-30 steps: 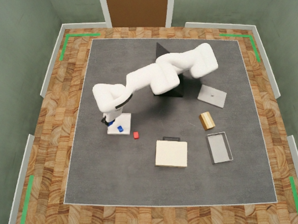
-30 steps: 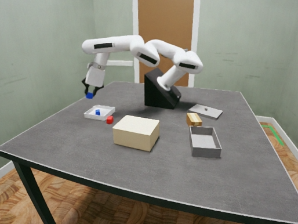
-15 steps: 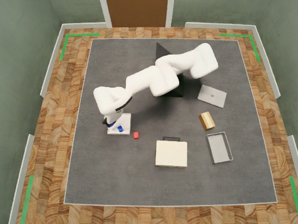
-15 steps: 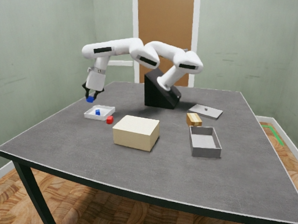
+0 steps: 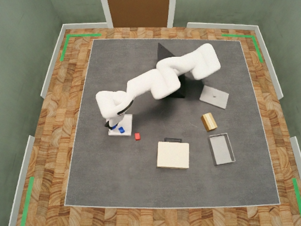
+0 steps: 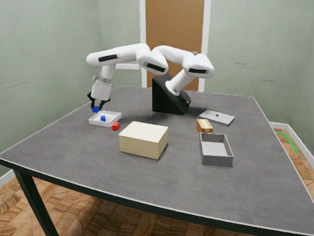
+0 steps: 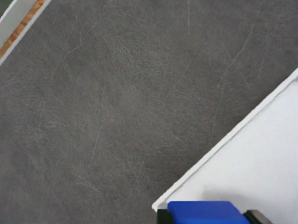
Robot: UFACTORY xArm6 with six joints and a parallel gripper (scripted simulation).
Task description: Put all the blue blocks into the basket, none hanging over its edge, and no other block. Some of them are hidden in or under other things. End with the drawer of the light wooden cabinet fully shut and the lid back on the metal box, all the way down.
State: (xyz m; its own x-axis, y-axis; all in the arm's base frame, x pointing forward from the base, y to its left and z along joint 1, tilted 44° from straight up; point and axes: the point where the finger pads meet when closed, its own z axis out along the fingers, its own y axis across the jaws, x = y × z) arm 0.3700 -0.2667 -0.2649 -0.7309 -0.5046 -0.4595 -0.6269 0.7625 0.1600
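Now: hand 30 mm past the white basket, 30 mm to the right of it and 90 mm above it. From my hand the other things lie so: grey metal box (140 mm ahead, 670 mm to the left, 80 mm below); then light wooden cabinet (170 mm ahead, 360 mm to the left, 60 mm below); then brown cardboard box (40 mm behind, 620 mm to the left, 70 mm below).
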